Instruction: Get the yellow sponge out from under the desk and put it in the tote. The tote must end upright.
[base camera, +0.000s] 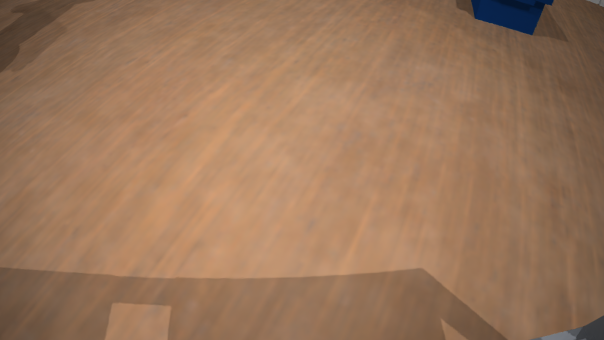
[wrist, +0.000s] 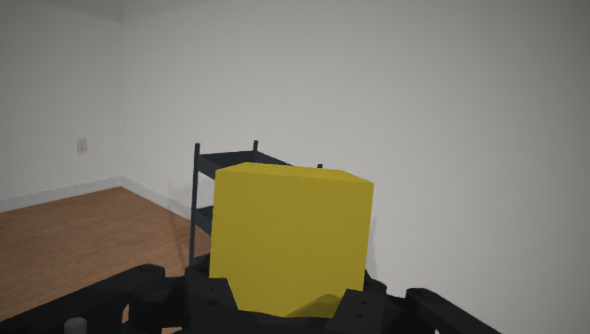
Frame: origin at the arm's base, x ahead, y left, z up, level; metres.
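Seen in the pictures: gripper, between the fingertips: (wrist: 285, 268).
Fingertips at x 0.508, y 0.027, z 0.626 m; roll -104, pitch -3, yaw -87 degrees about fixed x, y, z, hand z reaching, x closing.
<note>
Offsets run from my fingertips to a thing's top centre. "spot": to the spot under its first point. Level surfaces: height alone.
The yellow sponge @(dx -0.019, dy -0.001, dz +0.064 m) (wrist: 291, 235) is a large block in the lower middle of the wrist view. My gripper (wrist: 285, 268) is shut on it, with one black finger at each side of its lower end. A blue tote @(spot: dx +0.433, dy -0.651, dz -0.993 m) (base camera: 507, 17) stands on the floor at the top right of the base camera view. Its lower part shows and its top is cut off by the frame's edge. The desk does not show in either view.
A dark shelf cart (wrist: 195, 200) stands behind the sponge near the white wall (wrist: 450, 150), partly hidden by the sponge. A wall corner is at the left of the wrist view. Shadows lie across the wooden floor @(dz -1.023 m) (base camera: 300, 150) in the base camera view.
</note>
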